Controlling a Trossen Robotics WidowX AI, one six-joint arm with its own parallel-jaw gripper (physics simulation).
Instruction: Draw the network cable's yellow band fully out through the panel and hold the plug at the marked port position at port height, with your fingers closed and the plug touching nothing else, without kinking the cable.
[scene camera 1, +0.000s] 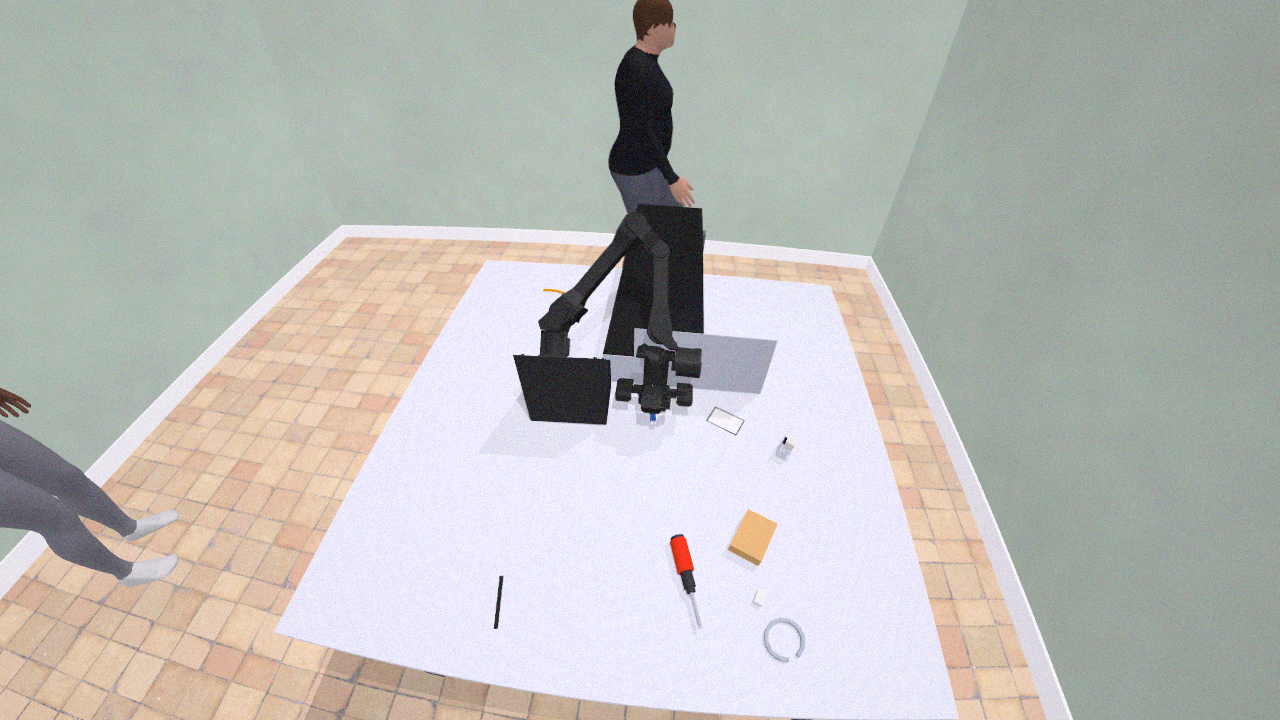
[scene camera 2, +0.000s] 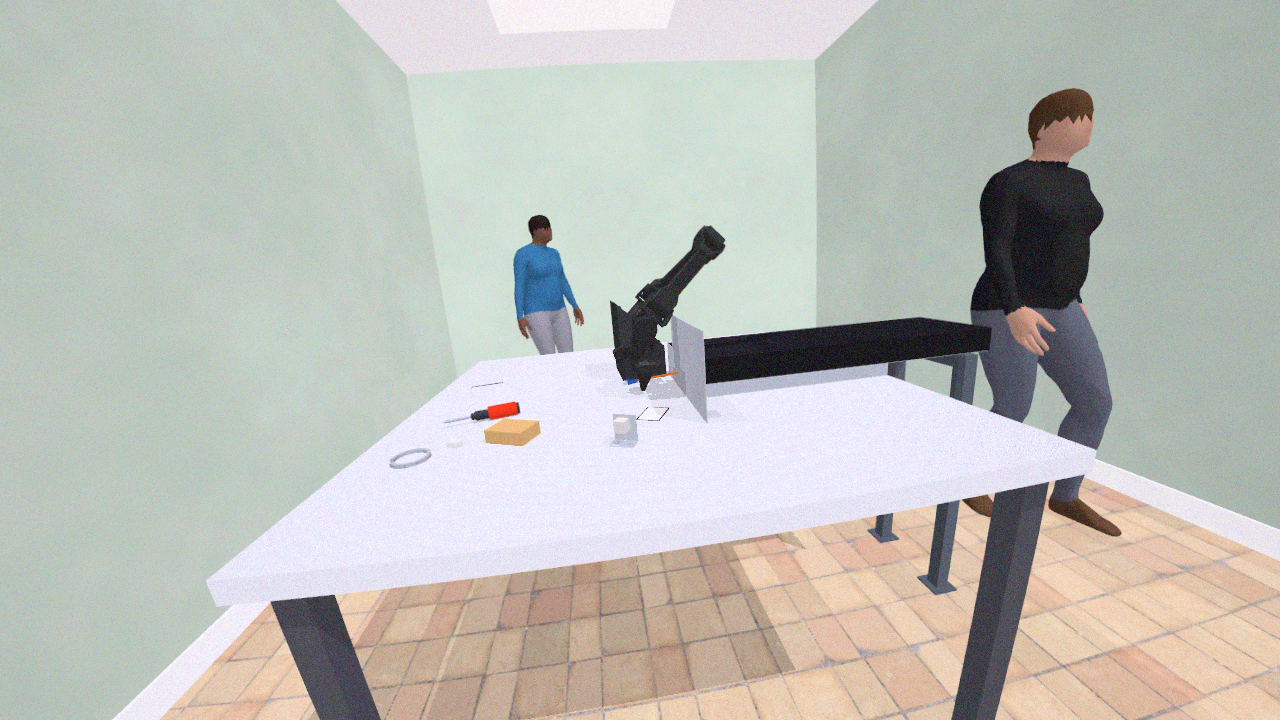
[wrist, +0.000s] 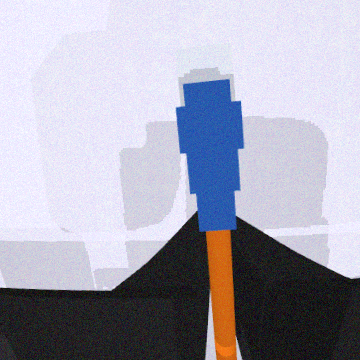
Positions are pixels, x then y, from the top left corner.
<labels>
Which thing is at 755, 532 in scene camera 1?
An orange-tan block.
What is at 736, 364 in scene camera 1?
A grey panel.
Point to a blue plug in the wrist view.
209, 122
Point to my gripper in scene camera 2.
At 642, 390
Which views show my gripper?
Scene camera 1, scene camera 2 and the wrist view: all of them.
</labels>
